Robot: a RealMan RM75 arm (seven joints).
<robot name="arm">
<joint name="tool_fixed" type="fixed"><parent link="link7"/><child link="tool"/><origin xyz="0 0 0" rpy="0 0 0"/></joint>
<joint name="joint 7" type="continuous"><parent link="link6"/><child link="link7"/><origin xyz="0 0 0.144" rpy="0 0 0"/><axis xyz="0 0 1"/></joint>
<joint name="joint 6" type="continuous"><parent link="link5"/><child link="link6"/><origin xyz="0 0 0" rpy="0 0 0"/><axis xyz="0 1 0"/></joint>
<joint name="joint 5" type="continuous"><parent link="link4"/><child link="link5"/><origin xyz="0 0 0.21" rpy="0 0 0"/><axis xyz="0 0 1"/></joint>
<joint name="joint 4" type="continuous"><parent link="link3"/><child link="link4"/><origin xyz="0 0 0" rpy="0 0 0"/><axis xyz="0 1 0"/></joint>
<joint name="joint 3" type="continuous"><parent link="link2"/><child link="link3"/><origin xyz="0 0 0.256" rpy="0 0 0"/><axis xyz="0 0 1"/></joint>
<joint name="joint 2" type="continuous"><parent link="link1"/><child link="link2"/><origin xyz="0 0 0" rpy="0 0 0"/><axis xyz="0 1 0"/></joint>
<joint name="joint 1" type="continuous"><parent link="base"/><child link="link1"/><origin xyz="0 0 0.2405" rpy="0 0 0"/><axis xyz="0 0 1"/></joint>
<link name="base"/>
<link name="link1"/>
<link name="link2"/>
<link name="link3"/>
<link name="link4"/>
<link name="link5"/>
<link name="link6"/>
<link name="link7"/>
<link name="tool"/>
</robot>
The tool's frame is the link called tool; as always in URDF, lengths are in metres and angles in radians. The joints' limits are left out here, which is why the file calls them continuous.
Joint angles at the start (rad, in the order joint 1, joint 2, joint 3, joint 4, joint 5, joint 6, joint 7):
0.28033, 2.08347, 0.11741, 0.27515, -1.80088, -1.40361, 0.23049
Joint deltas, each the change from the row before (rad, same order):
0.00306, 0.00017, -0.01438, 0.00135, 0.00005, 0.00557, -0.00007
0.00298, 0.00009, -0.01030, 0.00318, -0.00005, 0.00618, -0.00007
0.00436, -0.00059, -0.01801, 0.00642, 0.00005, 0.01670, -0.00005
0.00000, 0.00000, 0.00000, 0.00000, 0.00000, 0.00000, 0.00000
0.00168, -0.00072, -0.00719, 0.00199, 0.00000, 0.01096, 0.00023
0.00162, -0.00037, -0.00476, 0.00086, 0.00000, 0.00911, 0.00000
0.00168, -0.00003, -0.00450, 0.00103, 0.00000, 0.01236, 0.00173
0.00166, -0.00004, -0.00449, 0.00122, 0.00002, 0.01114, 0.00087
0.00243, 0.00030, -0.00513, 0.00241, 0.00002, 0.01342, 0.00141
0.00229, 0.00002, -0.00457, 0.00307, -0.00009, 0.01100, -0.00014
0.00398, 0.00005, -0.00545, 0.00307, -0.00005, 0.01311, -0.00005
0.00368, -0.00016, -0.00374, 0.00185, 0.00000, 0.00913, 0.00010
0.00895, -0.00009, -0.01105, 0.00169, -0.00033, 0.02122, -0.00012
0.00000, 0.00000, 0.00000, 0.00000, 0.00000, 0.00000, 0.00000
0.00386, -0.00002, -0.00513, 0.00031, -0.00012, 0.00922, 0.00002
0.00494, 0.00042, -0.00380, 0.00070, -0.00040, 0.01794, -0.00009
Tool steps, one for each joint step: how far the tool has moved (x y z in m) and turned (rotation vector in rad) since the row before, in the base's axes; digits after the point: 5 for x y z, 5 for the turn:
-0.00115, -0.00041, -0.00265, -0.01589, -0.00381, 0.00630
-0.00119, -0.00014, -0.00242, -0.01332, -0.00145, 0.00403
-0.00115, -0.00053, -0.00462, -0.02695, -0.00459, 0.00203
0.00000, 0.00000, 0.00000, 0.00000, 0.00000, 0.00000
0.00028, -0.00019, -0.00200, -0.01325, -0.00427, -0.00230
0.00032, 0.00003, -0.00147, -0.00980, -0.00403, -0.00228
0.00053, 0.00003, -0.00190, -0.01219, -0.00312, -0.00503
0.00038, -0.00001, -0.00180, -0.01121, -0.00336, -0.00399
0.00009, 0.00005, -0.00239, -0.01370, -0.00250, -0.00456
-0.00016, 0.00003, -0.00209, -0.01151, -0.00261, -0.00274
-0.00038, 0.00042, -0.00240, -0.01356, -0.00364, -0.00209
-0.00036, 0.00060, -0.00154, -0.00926, -0.00293, -0.00064
-0.00060, 0.00127, -0.00358, -0.02285, -0.01035, 0.00038
0.00000, 0.00000, 0.00000, 0.00000, 0.00000, 0.00000
-0.00017, 0.00050, -0.00152, -0.01003, -0.00503, 0.00026
0.00033, 0.00081, -0.00241, -0.01459, -0.00786, -0.00490

